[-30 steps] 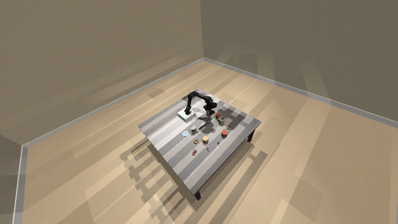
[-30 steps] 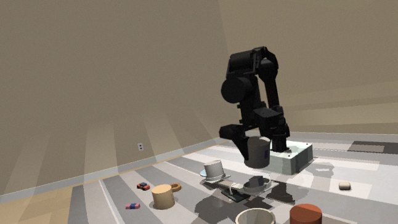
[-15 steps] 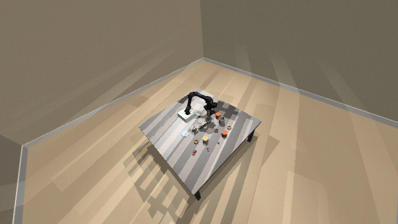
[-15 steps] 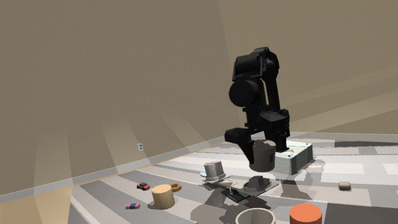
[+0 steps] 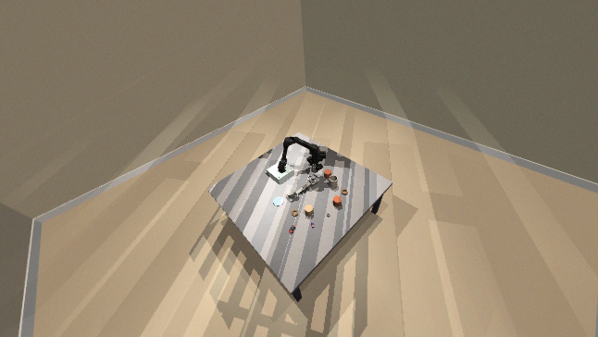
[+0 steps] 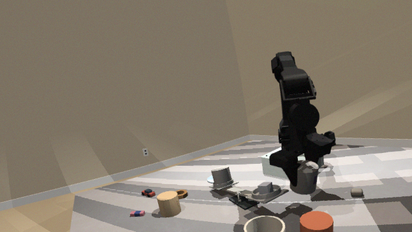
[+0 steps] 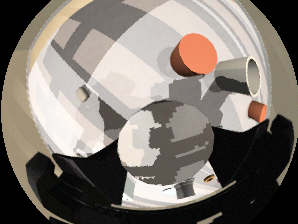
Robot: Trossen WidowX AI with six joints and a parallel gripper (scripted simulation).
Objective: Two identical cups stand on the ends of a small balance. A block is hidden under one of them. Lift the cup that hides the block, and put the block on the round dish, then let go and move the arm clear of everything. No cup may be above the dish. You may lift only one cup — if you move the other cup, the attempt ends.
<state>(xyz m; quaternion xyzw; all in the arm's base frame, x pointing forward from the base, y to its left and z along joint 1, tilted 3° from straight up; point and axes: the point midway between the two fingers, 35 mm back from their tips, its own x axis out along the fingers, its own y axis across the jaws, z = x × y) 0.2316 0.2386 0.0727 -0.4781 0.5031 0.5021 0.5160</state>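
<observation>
My gripper tip is 8 cm to the left of the small grey block, 7 cm short of it and 2 cm above it. From my gripper tip the other things lie so: beige pebble (17 cm behind, 9 cm below, 7 cm to the left); then grey mug (20 cm ahead, 6 cm below, 5 cm to the left); then grey cup (2 cm to the left, 1 cm above).
</observation>
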